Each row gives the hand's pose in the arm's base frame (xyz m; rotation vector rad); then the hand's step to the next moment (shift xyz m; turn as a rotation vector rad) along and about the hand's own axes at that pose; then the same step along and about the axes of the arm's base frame.
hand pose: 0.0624 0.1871 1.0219 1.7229 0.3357 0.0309
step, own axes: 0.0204 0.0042 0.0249 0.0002 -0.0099 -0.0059
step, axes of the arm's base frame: 0.0256 -0.0196 -0.0039 -0.0031 0.0071 -0.0085
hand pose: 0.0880 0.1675 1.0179 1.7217 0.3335 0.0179
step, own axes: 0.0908 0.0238 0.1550 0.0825 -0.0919 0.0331
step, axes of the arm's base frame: 0.1227 -0.1316 -0.0211 0.0662 0.0000 -0.1094
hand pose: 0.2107 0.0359 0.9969 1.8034 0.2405 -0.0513
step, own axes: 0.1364 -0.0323 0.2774 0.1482 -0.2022 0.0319
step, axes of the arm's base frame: 0.1530 -0.2418 -0.1212 0.1093 0.0348 -0.2252
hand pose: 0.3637 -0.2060 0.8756 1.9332 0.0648 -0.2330
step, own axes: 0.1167 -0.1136 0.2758 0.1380 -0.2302 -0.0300
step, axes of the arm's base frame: 0.0602 -0.2219 -0.2230 0.1030 0.1032 -0.2273
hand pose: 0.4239 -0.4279 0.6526 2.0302 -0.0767 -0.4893
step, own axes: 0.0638 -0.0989 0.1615 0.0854 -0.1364 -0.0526
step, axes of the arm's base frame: -0.0165 -0.1017 -0.1712 0.0773 0.0892 -0.1214
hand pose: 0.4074 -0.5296 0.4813 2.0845 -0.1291 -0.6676
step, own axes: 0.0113 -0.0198 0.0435 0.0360 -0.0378 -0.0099
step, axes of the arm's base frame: -0.0156 -0.0248 -0.0395 0.0295 0.0171 -0.0407
